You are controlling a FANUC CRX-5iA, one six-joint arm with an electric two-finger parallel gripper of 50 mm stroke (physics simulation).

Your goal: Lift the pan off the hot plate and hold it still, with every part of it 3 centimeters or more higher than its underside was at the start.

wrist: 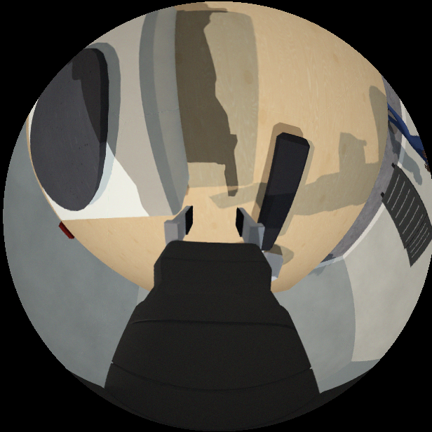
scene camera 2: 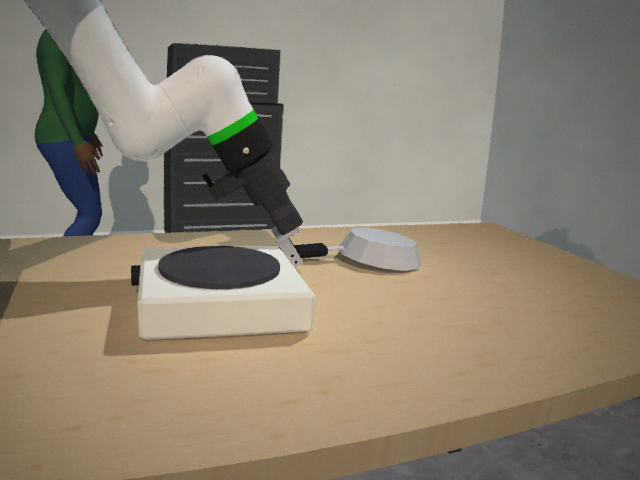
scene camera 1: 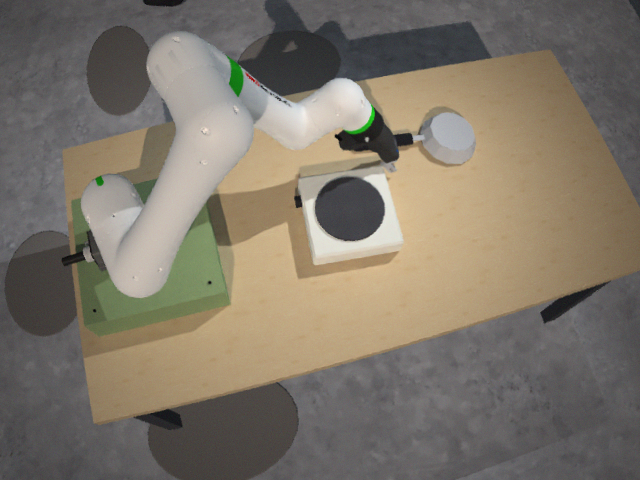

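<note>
The grey pan lies upside down on the table, beyond the hot plate's back right corner. Its black handle points back toward the arm, low over the table. The white hot plate has a dark round heating disc with no pan on it. My gripper is open and empty, between the handle and the hot plate's corner. In the wrist view the handle is outside the right finger. The pan is mostly hidden there.
The wooden table carries the arm's green base block at the left. A black knob sticks out of the hot plate's left side. A person and a dark cabinet stand beyond the table.
</note>
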